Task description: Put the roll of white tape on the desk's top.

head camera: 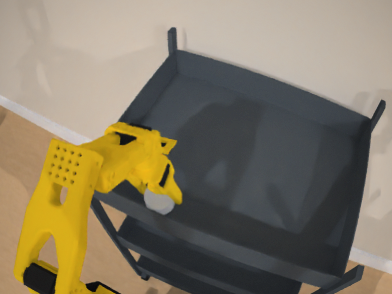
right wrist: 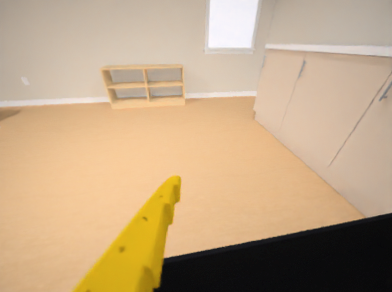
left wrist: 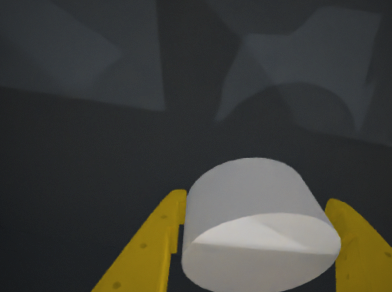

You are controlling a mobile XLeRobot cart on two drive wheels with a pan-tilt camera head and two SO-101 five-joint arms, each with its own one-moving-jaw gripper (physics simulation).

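Places are measured from the left arm's base along level axes (x left, y back, z up), in centimetres.
Pixels of known places: left hand, its tool point: (head camera: 147, 193) (left wrist: 186, 202); right hand, its tool point: (right wrist: 180, 185).
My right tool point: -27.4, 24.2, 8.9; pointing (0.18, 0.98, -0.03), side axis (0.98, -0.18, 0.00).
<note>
Behind a point stands the place of what it marks, as x, y, z.
The roll of white tape (head camera: 159, 201) {1.1, -24.0, -9.0} (left wrist: 255, 195) {2.5, -27.0, -9.6} is between the jaws of my left gripper (head camera: 167, 197) (left wrist: 256, 200). In the left wrist view the two jaws press on its two sides, and its pale round end face is turned toward the camera. In the head camera the roll shows below the jaws, over the near left part of the dark cart's top tray; whether it touches the tray I cannot tell. My right gripper shows one notched yellow jaw in the right wrist view; its moving jaw is out of the picture, so it is fully open. The desk cannot be made out.
The dark cart (head camera: 345, 252) {-29.7, -25.6, -6.2} has raised tray walls, corner posts and lower shelves. It stands beside a pale wall (head camera: 280, 35) {-7.0, -57.7, 3.3}. In the right wrist view a low wooden shelf unit (right wrist: 146, 66) {-59.3, 290.5, -16.5} stands at the far wall, and pale cabinets (right wrist: 320, 100) {84.4, 114.7, -21.1} line the right.
</note>
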